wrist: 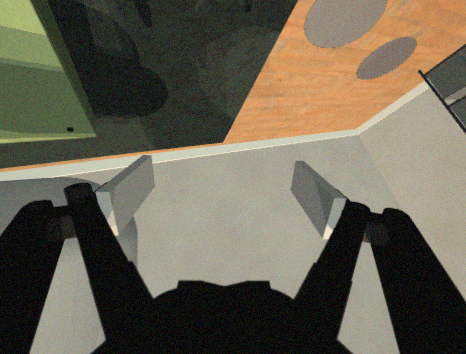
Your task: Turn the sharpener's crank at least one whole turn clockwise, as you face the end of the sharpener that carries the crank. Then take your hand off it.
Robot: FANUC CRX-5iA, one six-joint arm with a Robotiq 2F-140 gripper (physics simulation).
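Places are measured from the arm's base along level axes (x up, y left, z back), in metres.
Pixels of known places: gripper, between the fingertips: (224, 173).
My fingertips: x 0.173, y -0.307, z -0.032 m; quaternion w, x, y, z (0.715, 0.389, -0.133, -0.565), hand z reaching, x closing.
Behind a point stands the place of what it marks.
My gripper (224, 173) @[x 0.173, y -0.307, z -0.032 m] is open in the wrist view, its two grey finger pads wide apart with no object between them. Behind the gap is a plain grey surface. I cannot make out the sharpener or its crank in this view, so I cannot tell where the gripper is relative to them.
A green box-like object (42, 95) @[x 0.001, y -0.146, z 0.048 m] is at the upper left, beside a dark surface (190, 100) @[x -0.052, y -0.352, z 0.125 m] with darker shadows. An orange wood-grained surface (295, 95) with two grey ovals lies at the upper right, bordered by a pale strip (280, 142). A dark-framed object (440, 97) is at the right edge.
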